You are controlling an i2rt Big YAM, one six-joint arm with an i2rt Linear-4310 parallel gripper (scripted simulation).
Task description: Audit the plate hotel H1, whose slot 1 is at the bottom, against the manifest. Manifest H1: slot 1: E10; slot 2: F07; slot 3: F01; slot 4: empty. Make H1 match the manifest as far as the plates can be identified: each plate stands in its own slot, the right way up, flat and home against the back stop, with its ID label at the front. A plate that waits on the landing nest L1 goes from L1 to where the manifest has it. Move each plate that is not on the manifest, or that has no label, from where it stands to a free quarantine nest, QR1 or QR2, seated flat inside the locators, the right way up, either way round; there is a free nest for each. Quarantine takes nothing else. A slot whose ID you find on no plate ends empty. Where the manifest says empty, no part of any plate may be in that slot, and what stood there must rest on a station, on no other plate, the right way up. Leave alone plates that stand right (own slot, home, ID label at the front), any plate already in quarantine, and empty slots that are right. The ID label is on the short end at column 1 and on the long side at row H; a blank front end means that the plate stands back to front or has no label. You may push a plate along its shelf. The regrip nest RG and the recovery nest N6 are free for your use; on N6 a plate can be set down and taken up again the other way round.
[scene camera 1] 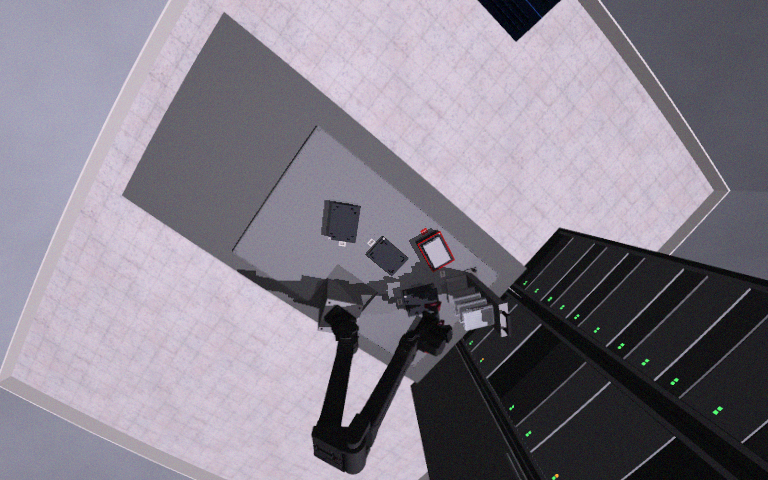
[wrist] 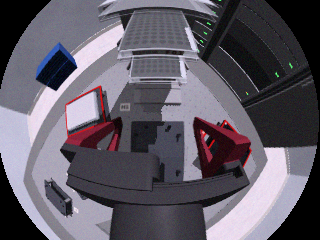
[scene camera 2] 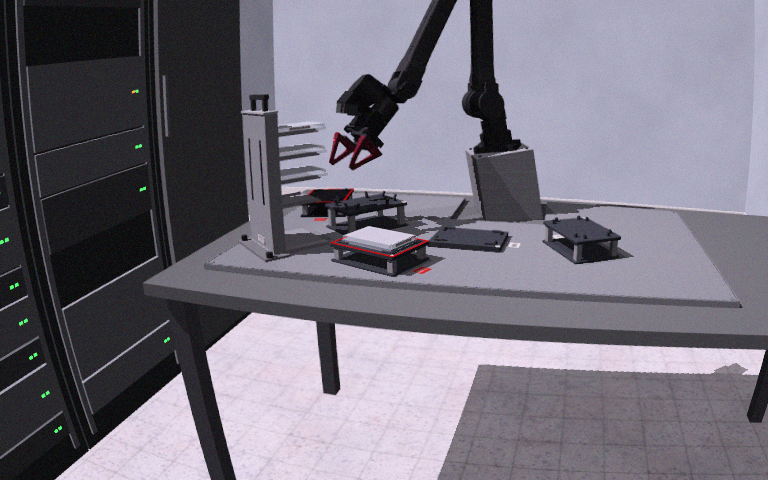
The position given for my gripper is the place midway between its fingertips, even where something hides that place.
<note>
In view: my gripper (scene camera 2: 340,166).
My gripper also shows in the wrist view (wrist: 157,121).
</note>
